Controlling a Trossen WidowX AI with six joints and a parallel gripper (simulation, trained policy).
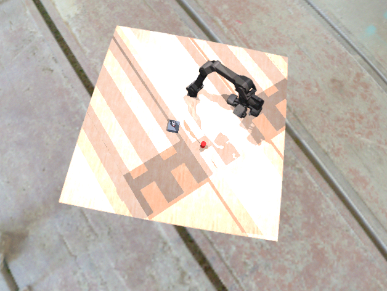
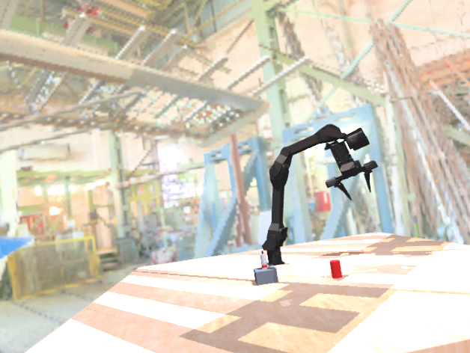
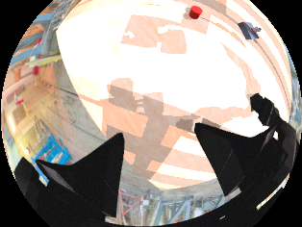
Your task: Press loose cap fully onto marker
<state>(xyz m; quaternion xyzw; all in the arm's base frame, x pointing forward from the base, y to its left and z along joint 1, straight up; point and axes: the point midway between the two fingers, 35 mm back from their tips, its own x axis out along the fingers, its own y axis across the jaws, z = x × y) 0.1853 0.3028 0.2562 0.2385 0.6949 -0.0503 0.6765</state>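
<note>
Right now the red cap is 170 mm ahead of my gripper tip, 190 mm to the right of it and 200 mm below it. The rest, counted from my gripper tip: grey holder block 80 mm ahead, 390 mm to the right, 200 mm below.
</note>
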